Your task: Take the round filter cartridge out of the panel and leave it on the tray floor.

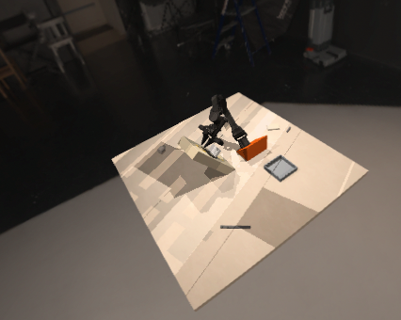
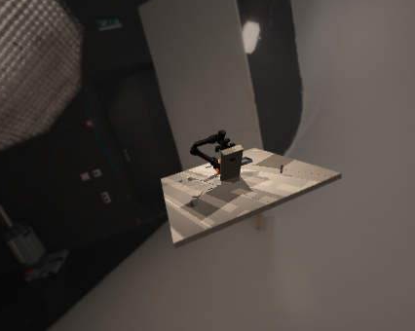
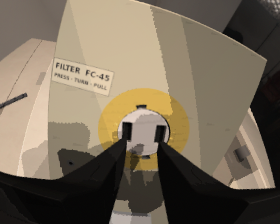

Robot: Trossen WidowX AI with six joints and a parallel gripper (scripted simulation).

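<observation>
My gripper tip is 3 cm short of the round grey filter cartridge and 2 cm above it. Also, from my gripper tip: beige service panel: 9 cm below, 2 cm behind; then dark-rimmed grey tray: 42 cm behind, 25 cm below, 23 cm to the left.
</observation>
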